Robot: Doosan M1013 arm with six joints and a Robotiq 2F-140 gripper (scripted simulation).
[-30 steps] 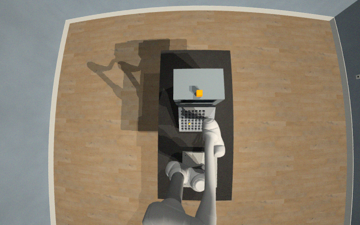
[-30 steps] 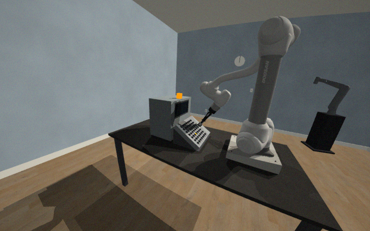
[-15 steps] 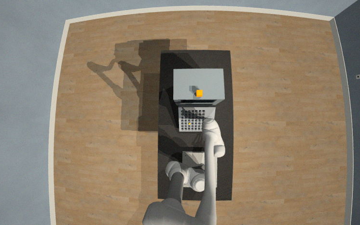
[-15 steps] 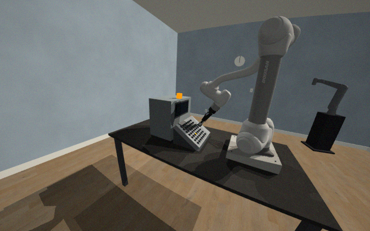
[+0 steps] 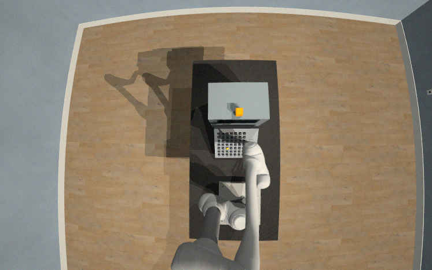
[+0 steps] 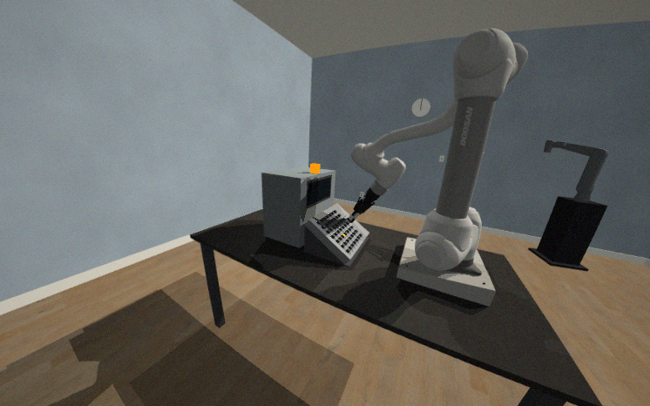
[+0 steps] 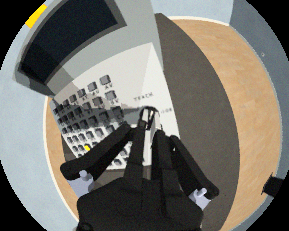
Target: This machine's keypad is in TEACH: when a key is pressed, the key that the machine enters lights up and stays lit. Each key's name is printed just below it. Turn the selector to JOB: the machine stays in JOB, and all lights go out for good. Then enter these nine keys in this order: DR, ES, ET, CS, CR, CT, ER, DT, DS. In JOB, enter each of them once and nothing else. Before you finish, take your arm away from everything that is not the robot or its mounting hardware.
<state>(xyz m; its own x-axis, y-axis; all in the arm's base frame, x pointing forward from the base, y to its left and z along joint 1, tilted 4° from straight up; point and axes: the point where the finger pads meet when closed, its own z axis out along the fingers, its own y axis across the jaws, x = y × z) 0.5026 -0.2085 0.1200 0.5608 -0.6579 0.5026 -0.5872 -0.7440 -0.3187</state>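
The black selector knob lies 2 cm ahead of my hand, 1 cm to the right of it and 2 cm below it. Round my hand: sloped keypad 6 cm ahead, 10 cm to the left, 7 cm below; key 2 cm ahead, 19 cm to the left, 5 cm below.
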